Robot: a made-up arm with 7 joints. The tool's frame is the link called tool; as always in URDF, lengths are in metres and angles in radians.
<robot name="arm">
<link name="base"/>
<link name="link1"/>
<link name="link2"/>
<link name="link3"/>
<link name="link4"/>
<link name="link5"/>
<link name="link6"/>
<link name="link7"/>
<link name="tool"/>
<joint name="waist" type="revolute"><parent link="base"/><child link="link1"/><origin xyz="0.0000 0.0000 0.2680" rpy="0.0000 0.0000 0.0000"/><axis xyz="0 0 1"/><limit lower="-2.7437" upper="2.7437" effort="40" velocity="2"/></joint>
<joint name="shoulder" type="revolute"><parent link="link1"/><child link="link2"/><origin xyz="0.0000 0.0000 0.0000" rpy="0.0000 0.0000 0.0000"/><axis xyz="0 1 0"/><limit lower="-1.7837" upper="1.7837" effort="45" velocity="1.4"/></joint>
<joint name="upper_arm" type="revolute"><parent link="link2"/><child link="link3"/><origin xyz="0.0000 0.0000 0.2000" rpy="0.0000 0.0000 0.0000"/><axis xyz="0 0 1"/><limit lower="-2.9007" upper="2.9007" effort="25" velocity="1.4"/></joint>
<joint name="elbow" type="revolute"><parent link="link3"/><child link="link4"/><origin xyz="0.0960 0.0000 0.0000" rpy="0.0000 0.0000 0.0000"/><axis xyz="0 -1 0"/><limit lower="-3.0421" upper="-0.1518" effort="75" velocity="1.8"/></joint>
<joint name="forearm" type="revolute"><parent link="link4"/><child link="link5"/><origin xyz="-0.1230 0.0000 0.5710" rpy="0.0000 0.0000 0.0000"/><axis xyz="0 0 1"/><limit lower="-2.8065" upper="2.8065" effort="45" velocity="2"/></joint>
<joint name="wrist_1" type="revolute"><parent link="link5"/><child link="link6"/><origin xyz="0.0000 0.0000 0.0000" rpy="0.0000 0.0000 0.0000"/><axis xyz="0 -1 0"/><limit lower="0.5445" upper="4.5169" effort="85" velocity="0.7"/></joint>
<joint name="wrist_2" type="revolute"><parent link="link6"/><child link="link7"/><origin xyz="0.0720 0.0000 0.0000" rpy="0.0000 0.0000 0.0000"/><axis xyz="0 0 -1"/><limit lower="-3.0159" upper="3.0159" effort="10" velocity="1.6"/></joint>
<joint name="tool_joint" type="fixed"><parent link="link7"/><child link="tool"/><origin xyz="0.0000 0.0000 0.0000" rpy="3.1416 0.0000 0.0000"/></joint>
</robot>
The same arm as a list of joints. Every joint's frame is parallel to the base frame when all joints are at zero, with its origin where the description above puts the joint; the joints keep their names.
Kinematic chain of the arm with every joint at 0, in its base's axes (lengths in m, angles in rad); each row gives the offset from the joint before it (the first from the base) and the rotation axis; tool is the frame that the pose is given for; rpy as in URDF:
waist: xyz 0 0 0.268 axis +z
shoulder: xyz 0 0 0 axis +y
upper_arm: xyz 0 0 0.2 axis +z
elbow: xyz 0.096 0 0 axis -y
forearm: xyz -0.123 0 0.571 axis +z
wrist_1: xyz 0 0 0 axis -y
wrist_2: xyz 0.072 0 0 axis -z
tool: xyz 0 0 0 rpy -3.1416 0 0
Joint limits (rad, base to tool): -2.7437..2.7437 -1.7837..1.7837 -2.9007..2.9007 -3.0421..-0.1518 -2.8065..2.8065 0.5445..4.5169 -3.0159..3.0159

